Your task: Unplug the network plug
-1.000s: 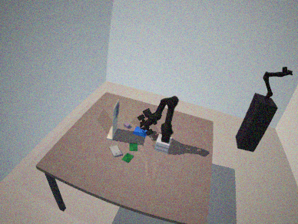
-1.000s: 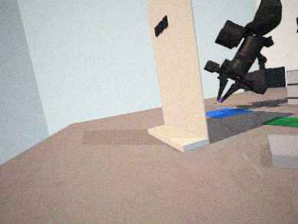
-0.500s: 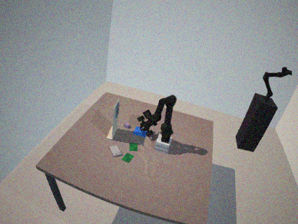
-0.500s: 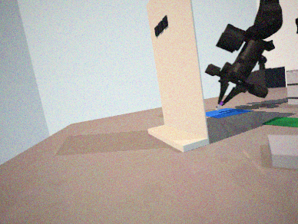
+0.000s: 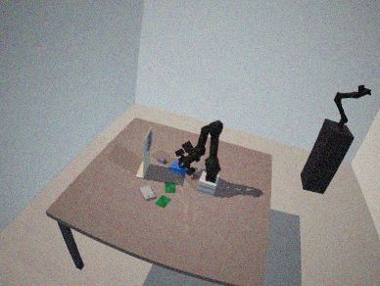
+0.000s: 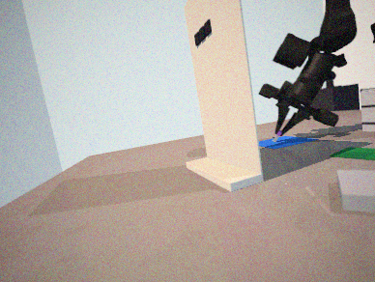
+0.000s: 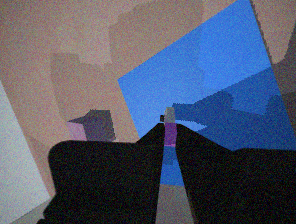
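Right now my gripper tip is right at the network plug. The rest, counted from my gripper tip: blue marked square (2 cm below, 1 cm behind); cream panel (21 cm ahead, 13 cm above, 12 cm to the left); grey cube (14 cm ahead, 2 cm to the right, 1 cm below).
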